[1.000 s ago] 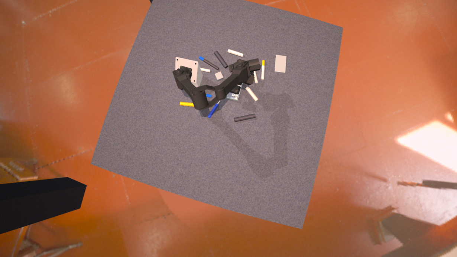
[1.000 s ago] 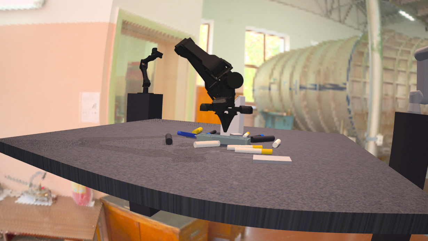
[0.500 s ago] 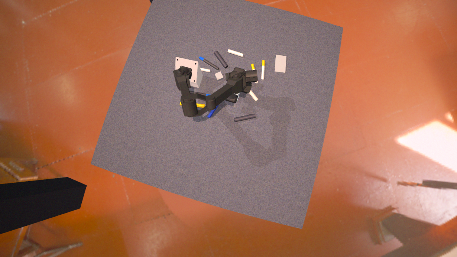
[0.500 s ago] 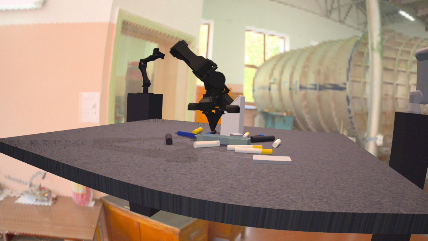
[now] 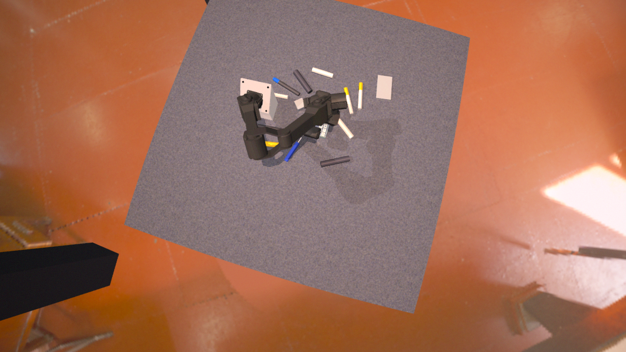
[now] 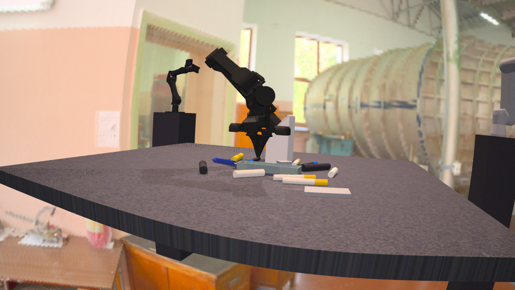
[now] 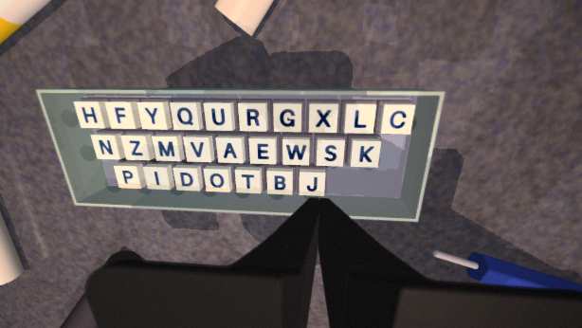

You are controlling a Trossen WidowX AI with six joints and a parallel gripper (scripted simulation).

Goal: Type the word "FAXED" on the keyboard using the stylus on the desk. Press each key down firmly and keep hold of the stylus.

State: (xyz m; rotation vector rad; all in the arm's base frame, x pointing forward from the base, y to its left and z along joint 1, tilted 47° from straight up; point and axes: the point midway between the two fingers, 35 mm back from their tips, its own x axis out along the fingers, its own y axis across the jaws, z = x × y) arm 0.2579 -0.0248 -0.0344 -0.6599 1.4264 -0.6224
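The blue stylus lies 110 mm to the right of my gripper tip, 60 mm behind it and 40 mm below it. The rest, counted from my gripper tip: thin grey tip (80 mm to the right, 50 mm behind, 40 mm below); then yellow cylinder (190 mm behind, 150 mm to the right, 30 mm below).
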